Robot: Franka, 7 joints.
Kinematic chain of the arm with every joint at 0, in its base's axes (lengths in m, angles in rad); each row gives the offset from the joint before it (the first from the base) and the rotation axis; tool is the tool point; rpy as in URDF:
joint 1: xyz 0 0 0.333 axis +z
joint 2: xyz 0 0 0 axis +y
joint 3: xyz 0 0 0.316 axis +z
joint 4: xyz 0.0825 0 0 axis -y
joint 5: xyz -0.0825 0 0.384 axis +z
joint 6: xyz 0 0 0 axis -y
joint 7: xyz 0.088 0 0 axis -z
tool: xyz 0 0 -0.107 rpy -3.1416 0 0
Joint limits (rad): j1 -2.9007..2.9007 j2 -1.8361..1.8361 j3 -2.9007..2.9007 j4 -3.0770..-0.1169 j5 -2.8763..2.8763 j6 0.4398..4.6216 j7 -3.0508..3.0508
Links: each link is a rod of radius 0.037 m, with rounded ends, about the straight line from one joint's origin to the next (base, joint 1, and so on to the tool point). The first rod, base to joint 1, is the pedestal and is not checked.
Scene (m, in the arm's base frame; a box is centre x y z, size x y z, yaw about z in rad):
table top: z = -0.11
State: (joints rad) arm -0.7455 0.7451 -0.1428 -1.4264 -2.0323 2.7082 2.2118
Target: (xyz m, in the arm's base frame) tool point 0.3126 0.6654 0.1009
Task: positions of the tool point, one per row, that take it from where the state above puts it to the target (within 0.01 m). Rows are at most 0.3 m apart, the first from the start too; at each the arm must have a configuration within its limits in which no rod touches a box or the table.
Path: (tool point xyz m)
1: 0.6756 -0.3020 0.2164
2: 0.7367 -0.0190 0.1696
3: 0.6852 0.2629 0.1343
4: 0.5346 0.5014 0.1114
5: 0.3126 0.6654 0.1009

